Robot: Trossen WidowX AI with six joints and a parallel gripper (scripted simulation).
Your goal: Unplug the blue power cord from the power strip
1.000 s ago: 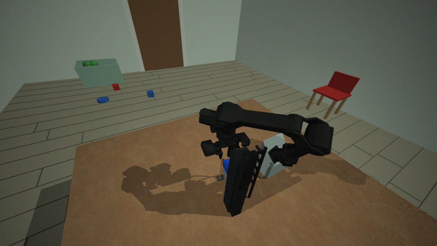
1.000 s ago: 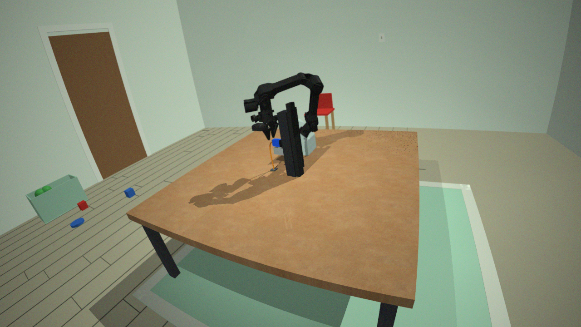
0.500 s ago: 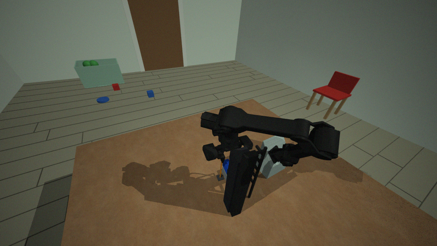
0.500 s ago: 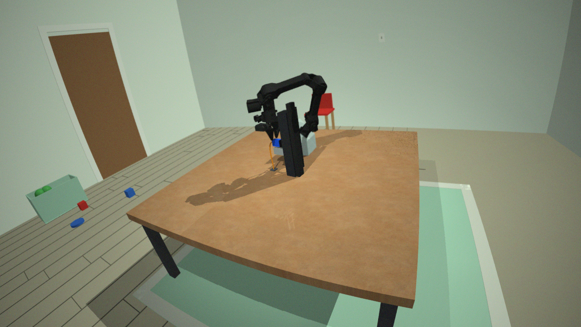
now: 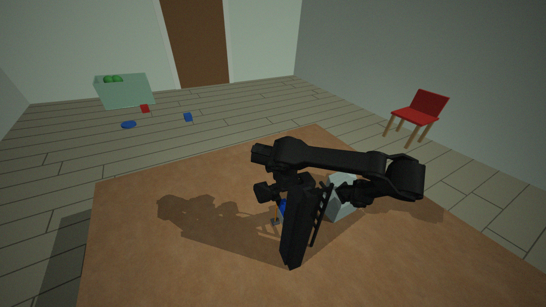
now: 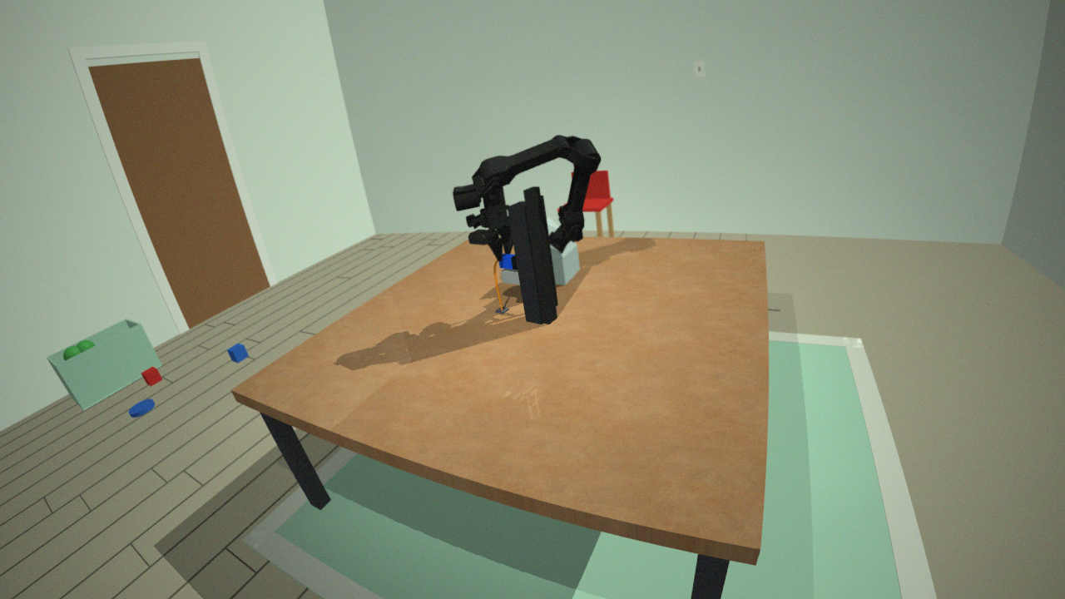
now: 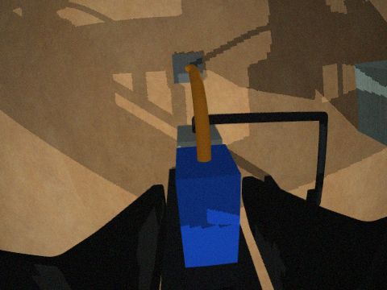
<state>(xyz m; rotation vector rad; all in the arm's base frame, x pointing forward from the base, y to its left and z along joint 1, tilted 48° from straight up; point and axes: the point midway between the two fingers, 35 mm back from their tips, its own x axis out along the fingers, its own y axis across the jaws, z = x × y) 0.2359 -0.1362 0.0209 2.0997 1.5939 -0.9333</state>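
My gripper tip is 120 mm to the right of the black upright block, 40 mm short of it and 10 mm below it. The rest, counted from my gripper tip: blue plug 30 mm to the left.
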